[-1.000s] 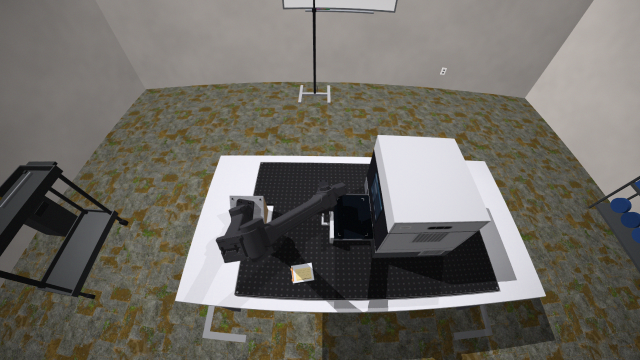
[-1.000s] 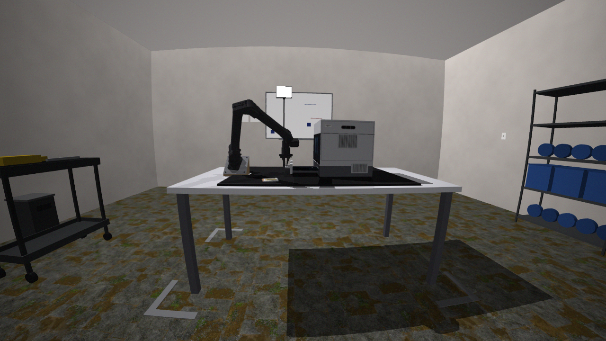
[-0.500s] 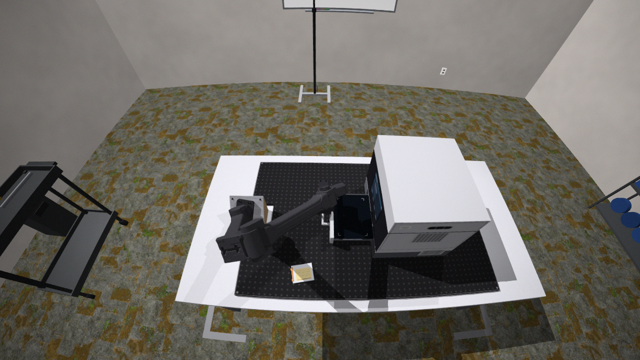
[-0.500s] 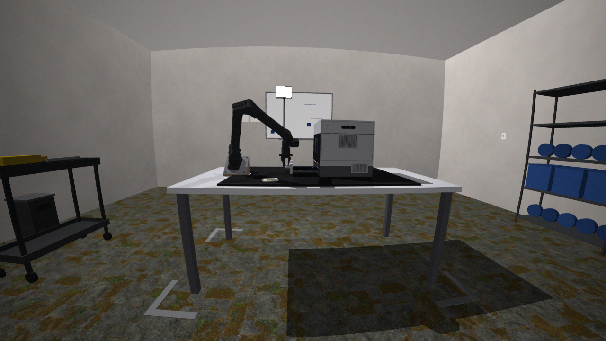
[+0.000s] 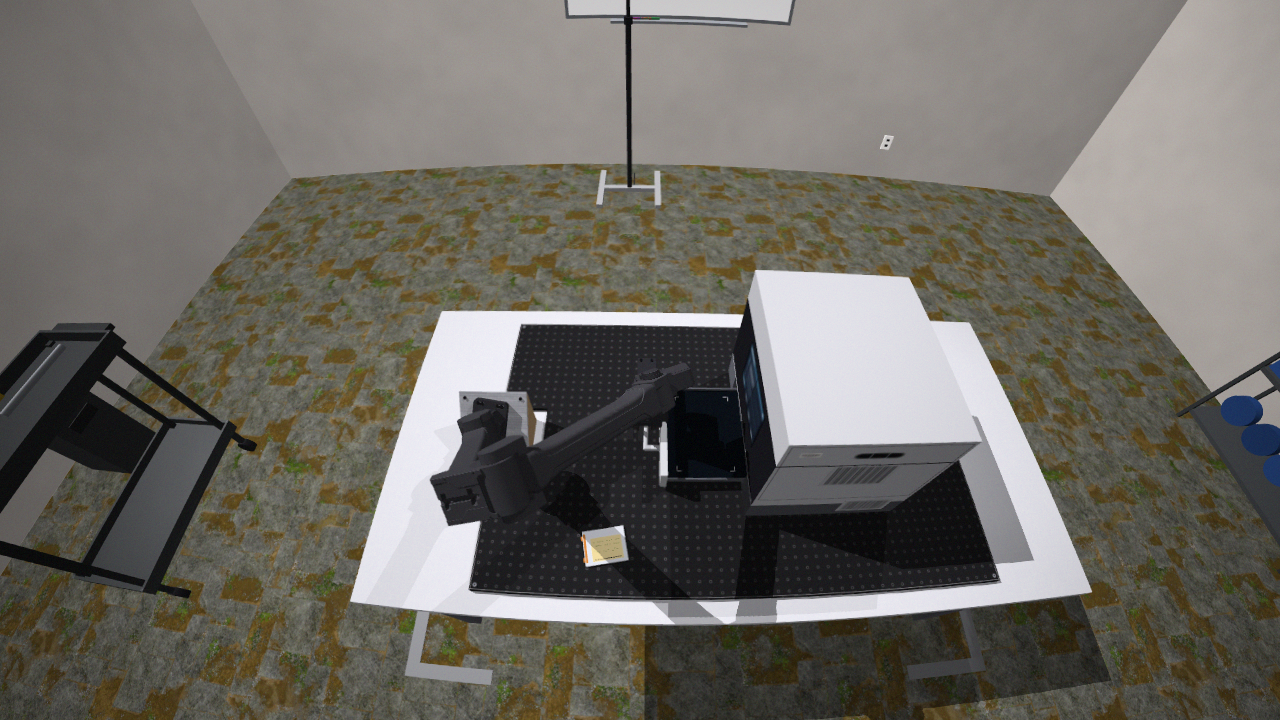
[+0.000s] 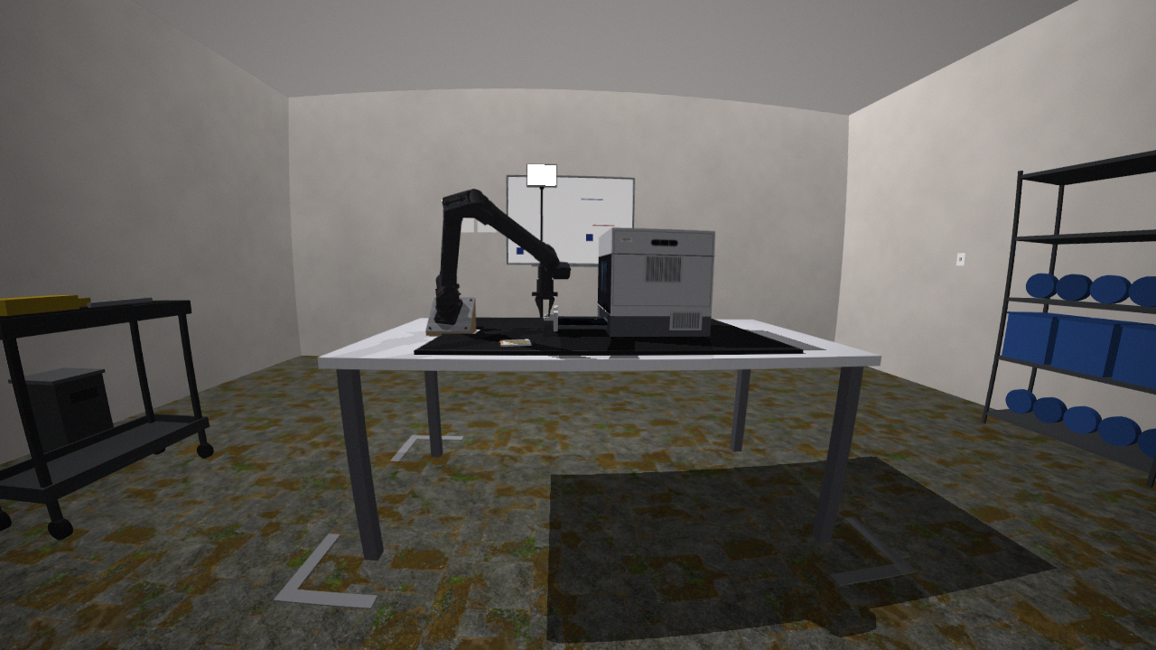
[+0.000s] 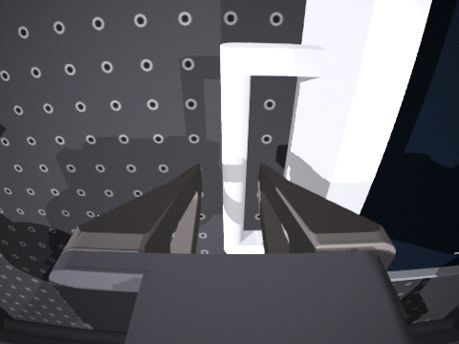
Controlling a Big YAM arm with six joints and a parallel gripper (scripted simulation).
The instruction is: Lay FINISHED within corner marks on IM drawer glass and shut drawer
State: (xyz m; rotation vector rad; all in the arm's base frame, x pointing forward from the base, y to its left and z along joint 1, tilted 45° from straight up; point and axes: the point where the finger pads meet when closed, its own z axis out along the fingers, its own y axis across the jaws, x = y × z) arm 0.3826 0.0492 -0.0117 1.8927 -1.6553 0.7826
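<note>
Now: hand 70 mm past the finished cassette, 290 mm to the left of it and 60 mm above it. Also, from my hand: imager drawer (160 mm ahead, 20 mm to the left, 20 mm below).
</note>
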